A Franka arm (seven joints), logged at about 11 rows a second.
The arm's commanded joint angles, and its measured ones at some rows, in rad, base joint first. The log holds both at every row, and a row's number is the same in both.
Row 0, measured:
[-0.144, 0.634, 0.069, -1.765, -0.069, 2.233, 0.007]
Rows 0 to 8, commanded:
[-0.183, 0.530, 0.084, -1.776, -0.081, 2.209, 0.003]
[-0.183, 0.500, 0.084, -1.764, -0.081, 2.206, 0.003]
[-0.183, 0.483, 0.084, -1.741, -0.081, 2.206, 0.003]
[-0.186, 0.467, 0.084, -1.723, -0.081, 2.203, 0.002]
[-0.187, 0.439, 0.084, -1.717, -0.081, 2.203, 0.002]
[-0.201, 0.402, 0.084, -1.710, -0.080, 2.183, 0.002]
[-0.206, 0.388, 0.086, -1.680, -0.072, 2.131, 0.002]
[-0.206, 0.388, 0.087, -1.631, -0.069, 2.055, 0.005]
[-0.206, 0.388, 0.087, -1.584, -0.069, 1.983, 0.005]
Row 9, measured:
[-0.186, 0.405, 0.070, -1.665, -0.068, 2.118, 0.006]
